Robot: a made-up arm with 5 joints.
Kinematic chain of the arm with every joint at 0, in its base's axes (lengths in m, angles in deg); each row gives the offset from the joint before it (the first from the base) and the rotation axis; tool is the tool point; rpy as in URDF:
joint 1: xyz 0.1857 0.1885 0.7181 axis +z
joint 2: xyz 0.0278 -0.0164 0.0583 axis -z
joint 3: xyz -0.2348 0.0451 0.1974 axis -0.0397 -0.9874 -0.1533
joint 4: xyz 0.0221 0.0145 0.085 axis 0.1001 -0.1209 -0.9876
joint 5: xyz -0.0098 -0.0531 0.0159 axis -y
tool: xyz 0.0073 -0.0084 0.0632 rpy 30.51 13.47 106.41
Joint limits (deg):
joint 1: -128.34..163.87
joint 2: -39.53..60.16
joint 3: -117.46..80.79
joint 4: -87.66..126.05
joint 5: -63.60..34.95
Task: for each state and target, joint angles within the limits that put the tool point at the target. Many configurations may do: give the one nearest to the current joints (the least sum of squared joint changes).
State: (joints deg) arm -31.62 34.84 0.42 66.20 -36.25
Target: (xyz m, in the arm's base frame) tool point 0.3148 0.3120 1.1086
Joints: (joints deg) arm -72.27 60.16 -21.60 63.71 -40.02
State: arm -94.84 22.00 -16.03 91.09 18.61
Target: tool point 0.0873 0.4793 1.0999
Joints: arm -65.06 -7.25 14.84 86.85 25.89
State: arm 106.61 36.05 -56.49 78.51 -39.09
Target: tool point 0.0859 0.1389 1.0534
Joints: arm 93.29 57.63 -65.42 80.31 -56.22
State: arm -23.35 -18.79 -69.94 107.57 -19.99
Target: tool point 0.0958 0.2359 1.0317
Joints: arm -18.23 -28.30 -92.84 119.95 -14.05
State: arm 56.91 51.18 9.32 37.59 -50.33
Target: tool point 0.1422 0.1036 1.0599
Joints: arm 78.94 24.38 -30.21 17.98 -56.86
